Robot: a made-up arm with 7 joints. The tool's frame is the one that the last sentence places.
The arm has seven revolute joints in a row. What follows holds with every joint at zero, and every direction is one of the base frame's.
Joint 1 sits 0.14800 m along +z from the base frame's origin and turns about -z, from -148.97 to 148.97 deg.
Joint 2 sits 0.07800 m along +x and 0.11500 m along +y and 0.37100 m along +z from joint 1 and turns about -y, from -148.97 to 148.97 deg.
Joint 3 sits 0.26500 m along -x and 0.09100 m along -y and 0.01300 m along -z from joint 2 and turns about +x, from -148.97 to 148.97 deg.
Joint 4 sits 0.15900 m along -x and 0.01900 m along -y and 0.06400 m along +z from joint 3 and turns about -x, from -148.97 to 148.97 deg.
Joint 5 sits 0.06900 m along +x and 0.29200 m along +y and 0.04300 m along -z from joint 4 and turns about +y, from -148.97 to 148.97 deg.
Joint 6 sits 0.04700 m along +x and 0.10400 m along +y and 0.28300 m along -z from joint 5 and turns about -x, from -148.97 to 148.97 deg.
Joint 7 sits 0.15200 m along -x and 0.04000 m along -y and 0.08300 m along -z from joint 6 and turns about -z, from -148.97 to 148.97 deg.
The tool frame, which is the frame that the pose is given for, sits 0.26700 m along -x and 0.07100 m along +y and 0.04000 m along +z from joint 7; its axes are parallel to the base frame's.
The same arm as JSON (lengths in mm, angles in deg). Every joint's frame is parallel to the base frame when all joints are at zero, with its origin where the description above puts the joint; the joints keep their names.
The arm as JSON. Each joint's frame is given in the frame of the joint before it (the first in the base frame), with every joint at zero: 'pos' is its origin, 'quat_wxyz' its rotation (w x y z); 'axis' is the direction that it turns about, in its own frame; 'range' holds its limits. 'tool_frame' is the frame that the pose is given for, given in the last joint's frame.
{"length_unit": "mm", "angle_unit": "deg", "joints": [
  {"joint": "joint 1", "pos": [0.0, 0.0, 148.0], "quat_wxyz": [1.0, 0.0, 0.0, 0.0], "axis": "-z", "range": [-148.97, 148.97]},
  {"joint": "joint 2", "pos": [78.0, 115.0, 371.0], "quat_wxyz": [1.0, 0.0, 0.0, 0.0], "axis": "-y", "range": [-148.97, 148.97]},
  {"joint": "joint 3", "pos": [-265.0, -91.0, -13.0], "quat_wxyz": [1.0, 0.0, 0.0, 0.0], "axis": "+x", "range": [-148.97, 148.97]},
  {"joint": "joint 4", "pos": [-159.0, -19.0, 64.0], "quat_wxyz": [1.0, 0.0, 0.0, 0.0], "axis": "-x", "range": [-148.97, 148.97]},
  {"joint": "joint 5", "pos": [69.0, 292.0, -43.0], "quat_wxyz": [1.0, 0.0, 0.0, 0.0], "axis": "+y", "range": [-148.97, 148.97]},
  {"joint": "joint 6", "pos": [47.0, 104.0, -283.0], "quat_wxyz": [1.0, 0.0, 0.0, 0.0], "axis": "-x", "range": [-148.97, 148.97]},
  {"joint": "joint 7", "pos": [-152.0, -40.0, -83.0], "quat_wxyz": [1.0, 0.0, 0.0, 0.0], "axis": "-z", "range": [-148.97, 148.97]}
], "tool_frame": {"pos": [-267.0, 71.0, 40.0], "quat_wxyz": [1.0, 0.0, 0.0, 0.0]}}

